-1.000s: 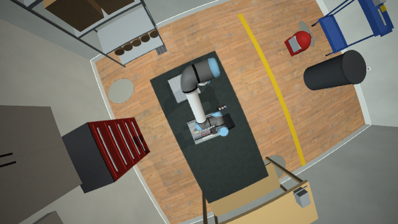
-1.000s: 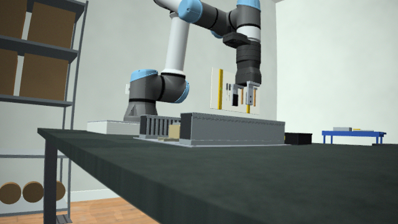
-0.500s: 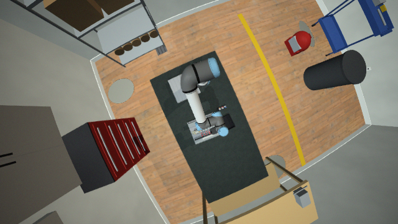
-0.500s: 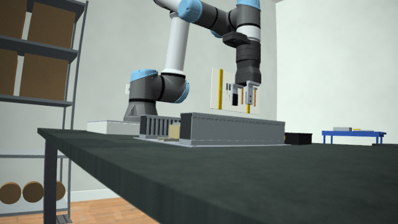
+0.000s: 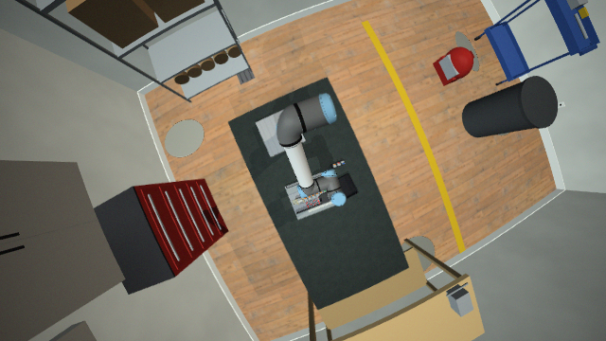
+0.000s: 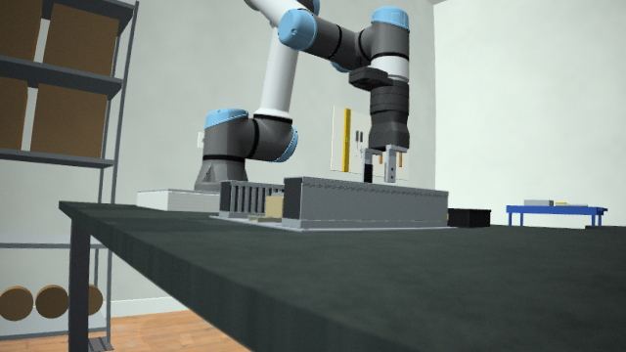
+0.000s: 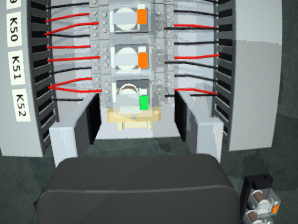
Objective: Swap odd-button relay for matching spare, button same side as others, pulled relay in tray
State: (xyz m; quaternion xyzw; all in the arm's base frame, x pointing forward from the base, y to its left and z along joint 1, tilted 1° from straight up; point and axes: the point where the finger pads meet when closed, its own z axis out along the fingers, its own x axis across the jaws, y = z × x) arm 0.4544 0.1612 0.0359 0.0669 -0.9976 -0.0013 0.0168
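My hand is 50 mm above the white relay. Round my hand: tray 10 mm ahead, 170 mm to the left, 80 mm below; panel 20 mm ahead, 100 mm to the right, 90 mm below.
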